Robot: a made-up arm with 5 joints. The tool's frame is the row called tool. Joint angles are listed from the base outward. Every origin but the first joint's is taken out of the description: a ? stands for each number. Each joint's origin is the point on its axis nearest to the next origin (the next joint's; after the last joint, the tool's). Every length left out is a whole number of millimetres.
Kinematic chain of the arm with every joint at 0, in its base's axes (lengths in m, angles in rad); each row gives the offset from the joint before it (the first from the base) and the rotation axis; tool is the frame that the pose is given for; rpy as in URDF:
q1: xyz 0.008 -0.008 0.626 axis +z
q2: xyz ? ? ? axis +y
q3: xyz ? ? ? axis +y
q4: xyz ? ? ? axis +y
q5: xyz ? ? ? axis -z
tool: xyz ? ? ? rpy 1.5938 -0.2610 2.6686
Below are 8 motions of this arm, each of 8 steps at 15 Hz.
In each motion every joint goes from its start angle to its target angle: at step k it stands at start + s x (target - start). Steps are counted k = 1, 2, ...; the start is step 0. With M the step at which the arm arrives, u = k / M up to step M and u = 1 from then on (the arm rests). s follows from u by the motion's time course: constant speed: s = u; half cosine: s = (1 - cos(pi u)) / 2; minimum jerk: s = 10 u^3 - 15 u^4 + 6 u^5.
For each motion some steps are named. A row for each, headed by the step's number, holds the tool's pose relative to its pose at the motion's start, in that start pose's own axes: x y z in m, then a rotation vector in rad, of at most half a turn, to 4 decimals.
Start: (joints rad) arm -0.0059 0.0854 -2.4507 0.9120 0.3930
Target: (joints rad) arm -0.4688 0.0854 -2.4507 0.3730 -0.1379
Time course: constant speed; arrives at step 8
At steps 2, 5, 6, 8:
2: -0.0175 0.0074 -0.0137 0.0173 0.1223 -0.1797
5: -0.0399 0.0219 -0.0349 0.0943 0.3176 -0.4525
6: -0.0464 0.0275 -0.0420 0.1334 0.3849 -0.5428
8: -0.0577 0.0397 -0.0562 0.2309 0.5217 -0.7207

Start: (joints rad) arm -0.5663 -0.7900 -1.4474 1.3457 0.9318
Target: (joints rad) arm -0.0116 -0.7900 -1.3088 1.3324 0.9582
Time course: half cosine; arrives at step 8
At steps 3, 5, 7, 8:
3: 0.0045 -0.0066 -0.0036 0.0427 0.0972 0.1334
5: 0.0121 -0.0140 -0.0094 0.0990 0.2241 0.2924
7: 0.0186 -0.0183 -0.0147 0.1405 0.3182 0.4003
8: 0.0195 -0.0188 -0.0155 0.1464 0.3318 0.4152

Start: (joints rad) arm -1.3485 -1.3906 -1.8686 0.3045 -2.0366
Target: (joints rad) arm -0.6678 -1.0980 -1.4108 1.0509 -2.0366
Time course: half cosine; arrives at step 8
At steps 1, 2, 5, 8:
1: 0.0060 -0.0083 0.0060 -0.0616 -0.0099 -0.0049
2: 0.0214 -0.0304 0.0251 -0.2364 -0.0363 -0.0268
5: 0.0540 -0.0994 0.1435 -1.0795 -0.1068 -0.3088
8: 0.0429 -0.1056 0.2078 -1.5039 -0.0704 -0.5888

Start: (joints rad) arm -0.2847 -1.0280 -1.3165 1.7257 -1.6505
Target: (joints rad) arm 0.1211 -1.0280 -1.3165 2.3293 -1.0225
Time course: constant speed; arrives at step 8
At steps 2, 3, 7, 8:
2: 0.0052 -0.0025 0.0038 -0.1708 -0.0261 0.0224
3: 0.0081 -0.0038 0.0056 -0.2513 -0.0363 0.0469
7: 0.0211 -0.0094 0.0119 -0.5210 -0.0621 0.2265
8: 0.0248 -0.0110 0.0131 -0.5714 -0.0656 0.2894

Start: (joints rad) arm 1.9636 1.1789 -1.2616 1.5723 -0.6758
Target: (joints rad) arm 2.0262 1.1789 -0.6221 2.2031 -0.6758
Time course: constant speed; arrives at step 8
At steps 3, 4, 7, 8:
3: -0.0069 -0.0564 0.0092 -0.0715 0.0261 0.4708
4: -0.0054 -0.0745 0.0124 -0.0962 0.0324 0.6277
7: 0.0083 -0.1247 0.0222 -0.1745 0.0446 1.0981
8: 0.0156 -0.1394 0.0255 -0.2023 0.0464 1.2546

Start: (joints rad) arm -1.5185 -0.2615 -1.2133 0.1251 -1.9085
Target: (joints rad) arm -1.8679 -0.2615 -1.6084 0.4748 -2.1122
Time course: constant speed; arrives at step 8
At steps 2, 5, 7, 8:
2: 0.0171 0.0009 -0.0197 0.0282 0.0277 0.0830
5: 0.0429 0.0083 -0.0469 0.0632 0.0728 0.2096
7: 0.0593 0.0172 -0.0634 0.0813 0.1049 0.2952
8: 0.0671 0.0227 -0.0710 0.0888 0.1216 0.3384

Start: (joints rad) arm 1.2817 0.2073 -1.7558 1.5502 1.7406
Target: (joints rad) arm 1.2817 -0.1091 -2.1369 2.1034 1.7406
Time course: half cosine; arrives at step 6
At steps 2, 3, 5, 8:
2: -0.0063 0.0424 -0.0239 -0.0279 0.0079 0.0214
3: -0.0170 0.0820 -0.0524 -0.0558 0.0159 0.0429
5: -0.0452 0.1412 -0.1111 -0.1041 0.0297 0.0800
8: -0.0506 0.1491 -0.1210 -0.1116 0.0318 0.0858

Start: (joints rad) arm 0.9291 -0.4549 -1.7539 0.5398 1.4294
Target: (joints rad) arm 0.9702 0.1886 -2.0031 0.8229 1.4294
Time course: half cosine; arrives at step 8
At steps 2, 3, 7, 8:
2: -0.0112 -0.0353 -0.0066 0.0924 -0.0256 -0.0260
3: -0.0242 -0.0737 -0.0176 0.1950 -0.0533 -0.0548
7: -0.0796 -0.2123 -0.0999 0.6098 -0.1575 -0.1715
8: -0.0829 -0.2192 -0.1064 0.6341 -0.1632 -0.1783

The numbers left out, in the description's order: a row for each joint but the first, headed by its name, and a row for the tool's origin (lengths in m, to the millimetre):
q2: 0.016 0.029 0.000
q3: 0.053 0.000 0.265
q4: 0.043 0.000 -0.179
q5: 0.034 0.000 -0.024
tool: 0.006 0.012 0.000

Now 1 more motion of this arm.
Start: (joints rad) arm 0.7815 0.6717 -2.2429 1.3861 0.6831
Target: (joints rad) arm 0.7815 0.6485 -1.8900 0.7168 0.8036
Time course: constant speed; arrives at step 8
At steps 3, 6, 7, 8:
3: -0.0048 -0.0138 0.0015 -0.1254 -0.0143 -0.0484
6: -0.0081 -0.0275 -0.0004 -0.2527 -0.0276 -0.0914
7: -0.0089 -0.0321 -0.0018 -0.2956 -0.0318 -0.1046
8: -0.0094 -0.0365 -0.0035 -0.3387 -0.0358 -0.1171

